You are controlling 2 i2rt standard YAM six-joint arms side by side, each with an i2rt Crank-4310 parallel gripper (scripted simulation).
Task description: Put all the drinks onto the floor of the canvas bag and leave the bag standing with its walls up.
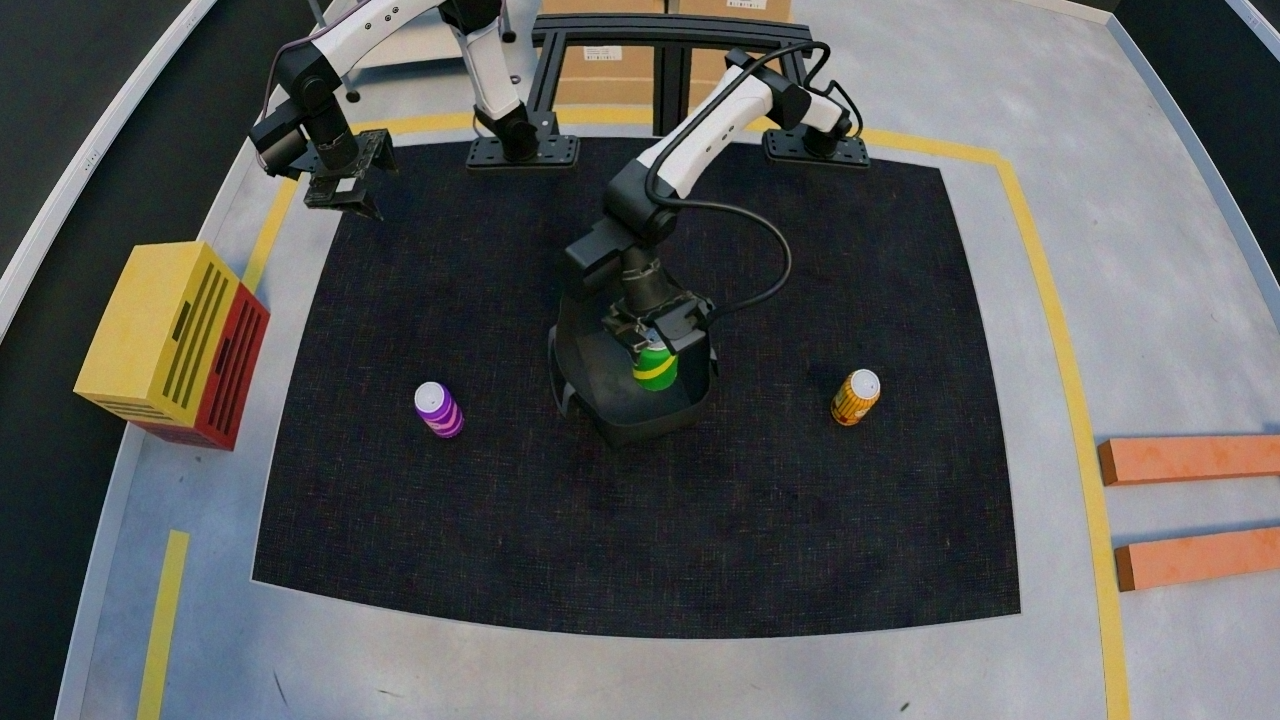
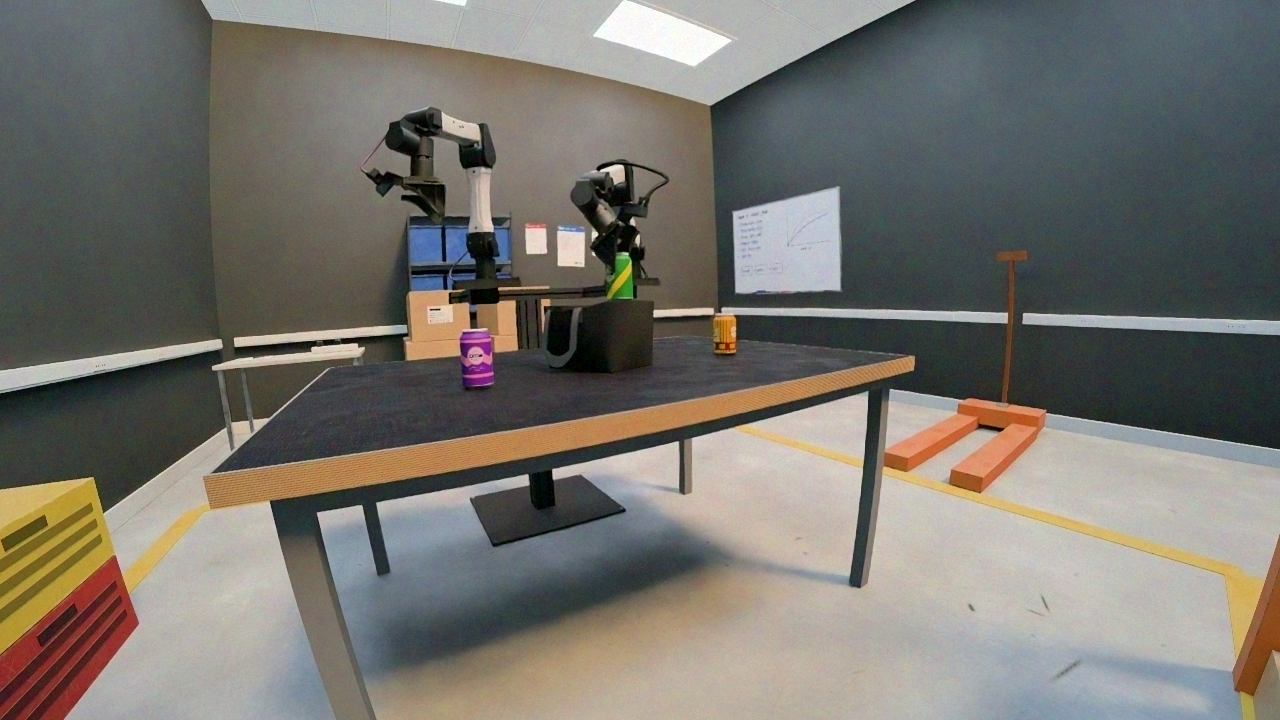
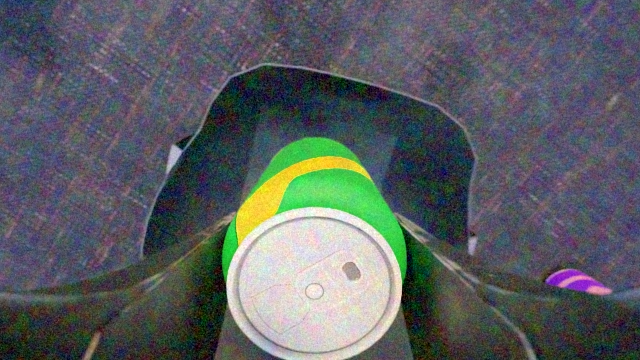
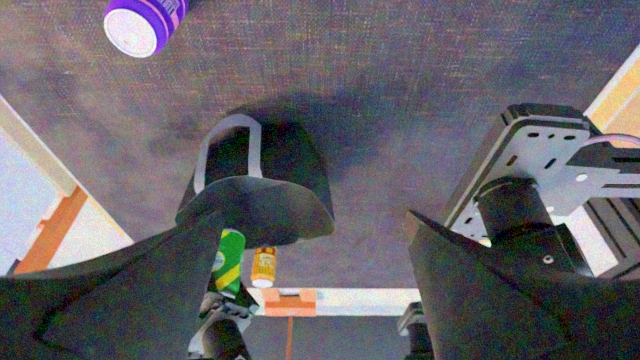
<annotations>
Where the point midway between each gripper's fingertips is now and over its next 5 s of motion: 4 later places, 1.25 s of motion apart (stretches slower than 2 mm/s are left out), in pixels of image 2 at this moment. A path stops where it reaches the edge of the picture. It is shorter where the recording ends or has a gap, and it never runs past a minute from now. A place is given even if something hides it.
My left gripper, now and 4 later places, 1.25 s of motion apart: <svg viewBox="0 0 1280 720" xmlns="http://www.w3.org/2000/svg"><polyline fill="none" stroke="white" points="620,273 621,293 622,311 623,327 623,333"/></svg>
My right gripper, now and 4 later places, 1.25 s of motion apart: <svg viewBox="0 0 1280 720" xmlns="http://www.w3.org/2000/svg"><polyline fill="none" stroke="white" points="440,221 440,263 474,321 475,339 475,344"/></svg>
</annotations>
